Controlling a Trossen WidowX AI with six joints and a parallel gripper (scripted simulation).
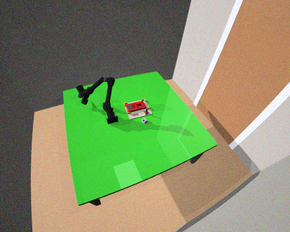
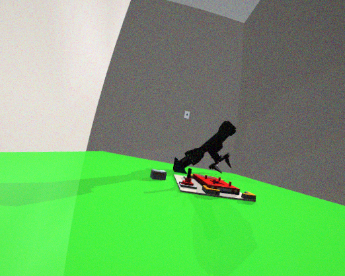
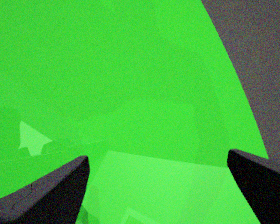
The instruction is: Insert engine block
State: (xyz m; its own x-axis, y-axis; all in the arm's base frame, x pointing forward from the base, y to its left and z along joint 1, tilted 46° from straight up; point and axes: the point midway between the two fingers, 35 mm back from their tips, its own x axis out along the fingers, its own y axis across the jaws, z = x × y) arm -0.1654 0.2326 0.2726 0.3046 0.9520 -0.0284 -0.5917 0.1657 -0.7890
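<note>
Now: gripper tip 45 cm short of the engine block, 51 cm to the left of it and 2 cm above it.
</note>
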